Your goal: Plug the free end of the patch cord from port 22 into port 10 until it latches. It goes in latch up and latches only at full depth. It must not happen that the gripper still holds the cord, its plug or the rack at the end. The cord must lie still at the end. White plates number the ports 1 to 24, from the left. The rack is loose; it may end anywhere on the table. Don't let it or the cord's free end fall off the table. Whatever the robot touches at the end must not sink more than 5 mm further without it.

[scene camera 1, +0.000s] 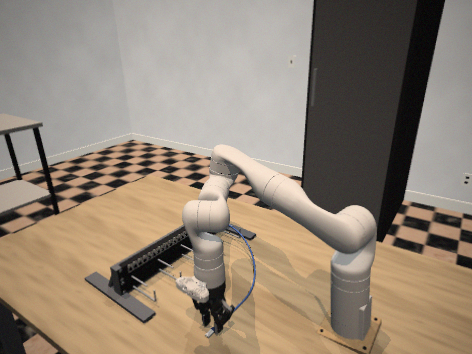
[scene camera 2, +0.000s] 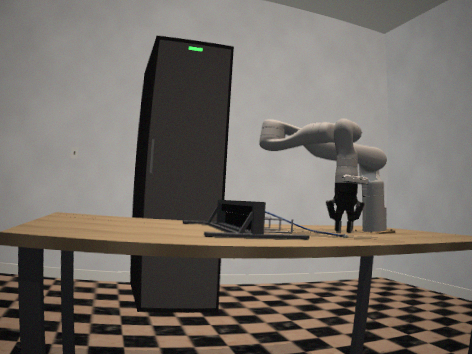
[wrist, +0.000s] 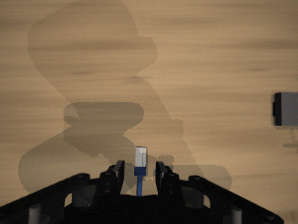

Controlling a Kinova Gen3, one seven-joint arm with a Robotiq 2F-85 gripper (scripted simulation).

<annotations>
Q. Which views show the gripper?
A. Scene camera 1, scene camera 2 and the wrist view: all of them.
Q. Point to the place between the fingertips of the gripper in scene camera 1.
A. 212, 327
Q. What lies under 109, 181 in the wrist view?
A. The gripper.
</annotations>
